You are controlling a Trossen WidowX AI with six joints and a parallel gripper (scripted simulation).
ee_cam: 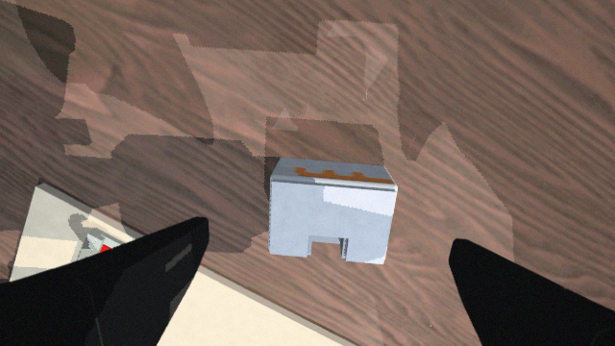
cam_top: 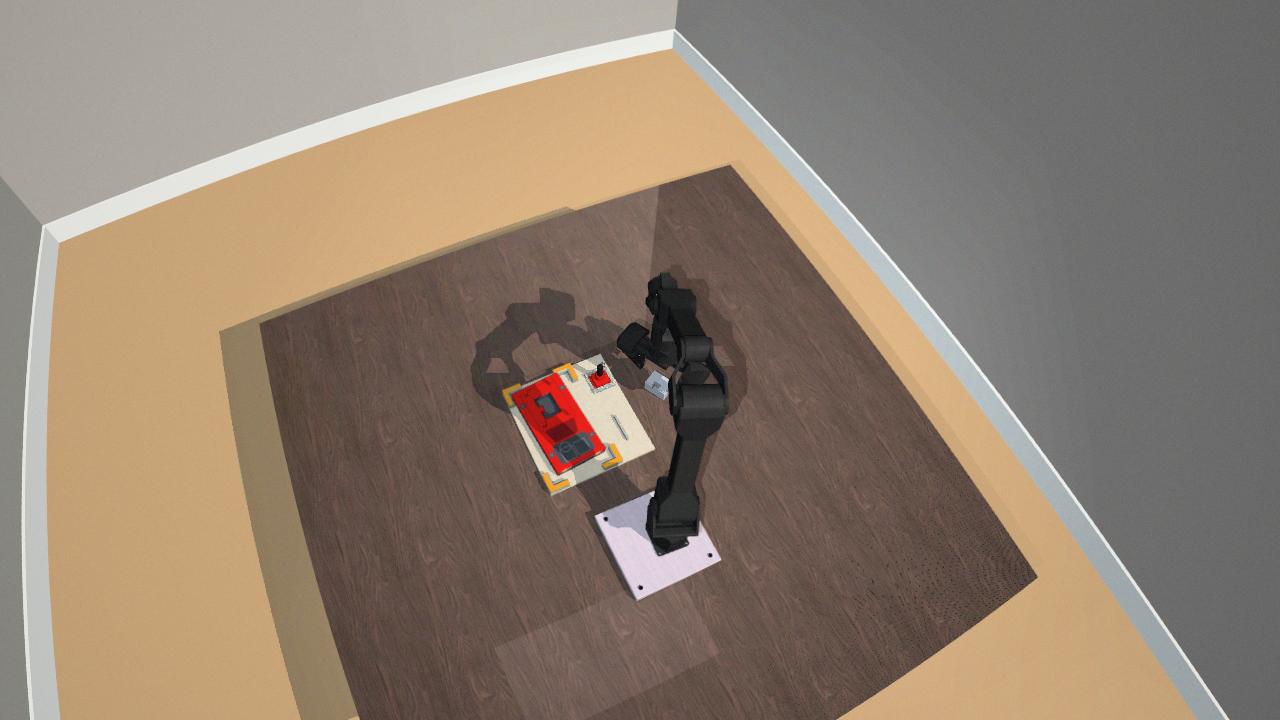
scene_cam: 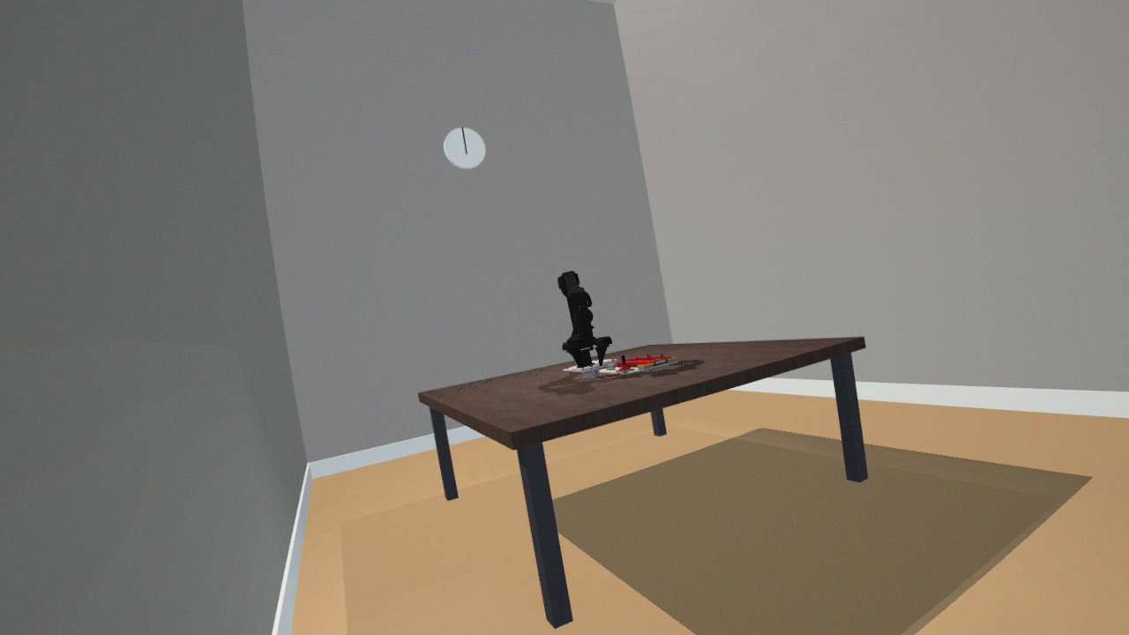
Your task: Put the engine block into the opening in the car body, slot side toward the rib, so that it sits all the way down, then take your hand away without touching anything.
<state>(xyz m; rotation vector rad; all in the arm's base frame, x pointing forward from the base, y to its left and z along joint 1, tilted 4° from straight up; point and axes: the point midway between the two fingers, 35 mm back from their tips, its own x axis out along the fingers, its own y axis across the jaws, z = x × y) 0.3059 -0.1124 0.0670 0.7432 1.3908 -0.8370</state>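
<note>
Now: gripper tip 20 mm above the engine block. Also, from my gripper tip: dark post (60 mm ahead, 110 mm to the left).
</note>
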